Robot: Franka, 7 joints.
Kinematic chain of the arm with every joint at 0, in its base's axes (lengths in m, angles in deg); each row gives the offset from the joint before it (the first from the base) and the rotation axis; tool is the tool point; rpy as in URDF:
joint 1: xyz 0 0 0.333 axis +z
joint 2: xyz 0 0 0 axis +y
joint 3: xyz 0 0 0.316 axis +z
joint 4: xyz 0.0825 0 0 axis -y
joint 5: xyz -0.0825 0 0.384 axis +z
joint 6: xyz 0 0 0 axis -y
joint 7: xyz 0.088 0 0 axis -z
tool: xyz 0 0 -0.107 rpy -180 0 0
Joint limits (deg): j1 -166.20..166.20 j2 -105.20..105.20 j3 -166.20..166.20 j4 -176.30..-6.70 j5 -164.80..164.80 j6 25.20..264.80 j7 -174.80..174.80
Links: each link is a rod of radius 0.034 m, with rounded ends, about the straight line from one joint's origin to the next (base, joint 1, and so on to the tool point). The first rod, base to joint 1, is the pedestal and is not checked.
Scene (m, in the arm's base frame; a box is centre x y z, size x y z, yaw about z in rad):
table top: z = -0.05
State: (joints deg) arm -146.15 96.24 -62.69 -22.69 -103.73 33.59 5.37
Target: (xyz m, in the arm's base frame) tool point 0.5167 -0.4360 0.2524
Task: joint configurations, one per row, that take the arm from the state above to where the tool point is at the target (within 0.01 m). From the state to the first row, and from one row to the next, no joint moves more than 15 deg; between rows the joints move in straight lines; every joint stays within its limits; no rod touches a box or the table.
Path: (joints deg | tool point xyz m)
1: -132.10 97.36 -61.20 -20.69 -104.46 33.45 5.37 | -0.5645 -0.4075 0.3119
2: -118.04 98.48 -59.72 -18.69 -105.19 33.31 5.37 | -0.4391 -0.5379 0.3014
3: -103.99 99.60 -58.23 -16.69 -105.92 33.18 5.37 | -0.2849 -0.6307 0.2916
4: -89.94 100.72 -56.75 -14.70 -106.65 33.04 5.37 | -0.1130 -0.6802 0.2824
5: -75.89 101.84 -55.26 -12.70 -107.38 32.90 5.37 | 0.0650 -0.6835 0.2739
6: -61.83 102.96 -53.78 -10.70 -108.11 32.76 5.37 | 0.2368 -0.6410 0.2661
7: -47.78 104.08 -52.29 -8.70 -108.84 32.62 5.37 | 0.3906 -0.5564 0.2589
8: -33.73 105.20 -50.81 -6.70 -109.57 32.49 5.37 | 0.5167 -0.4360 0.2524

